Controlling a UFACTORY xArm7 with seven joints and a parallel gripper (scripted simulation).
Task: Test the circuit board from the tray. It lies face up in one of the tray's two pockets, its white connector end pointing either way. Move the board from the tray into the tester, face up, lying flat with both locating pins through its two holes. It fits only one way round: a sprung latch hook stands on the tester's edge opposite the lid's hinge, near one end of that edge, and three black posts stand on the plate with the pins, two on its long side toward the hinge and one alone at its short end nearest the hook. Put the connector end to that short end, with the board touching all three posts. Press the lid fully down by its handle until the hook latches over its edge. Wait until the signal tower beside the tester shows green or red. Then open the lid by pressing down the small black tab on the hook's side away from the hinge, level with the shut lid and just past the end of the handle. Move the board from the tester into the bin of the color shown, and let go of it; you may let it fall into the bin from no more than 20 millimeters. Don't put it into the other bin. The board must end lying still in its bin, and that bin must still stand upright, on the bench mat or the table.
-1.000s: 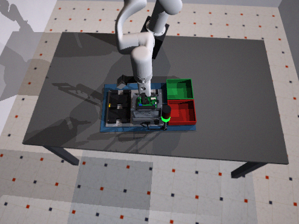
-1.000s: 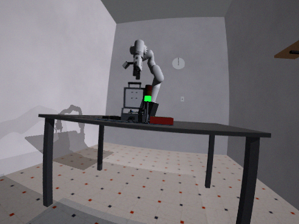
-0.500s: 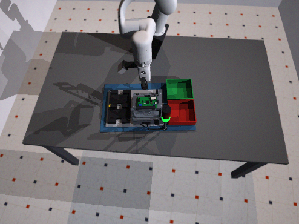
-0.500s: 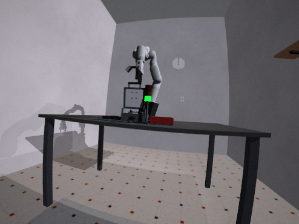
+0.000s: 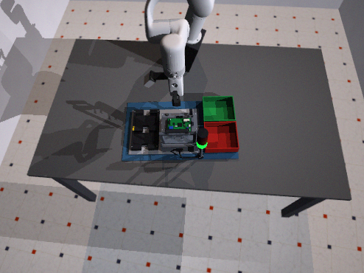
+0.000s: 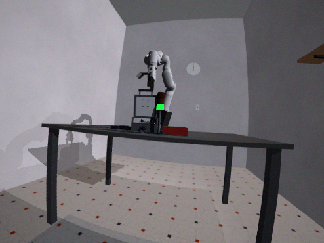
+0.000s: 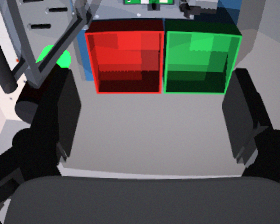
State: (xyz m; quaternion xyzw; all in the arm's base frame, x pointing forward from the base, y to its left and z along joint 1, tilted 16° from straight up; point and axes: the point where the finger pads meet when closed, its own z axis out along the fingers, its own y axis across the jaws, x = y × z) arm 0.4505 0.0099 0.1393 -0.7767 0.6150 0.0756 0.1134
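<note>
Right now my hand is 250 mm above the green circuit board. The rest, counted from my hand: tester lid: 110 mm ahead, 30 mm to the left, 140 mm below; green bin: 150 mm behind, 170 mm to the left, 310 mm below; red bin: 200 mm to the left, 310 mm below.
</note>
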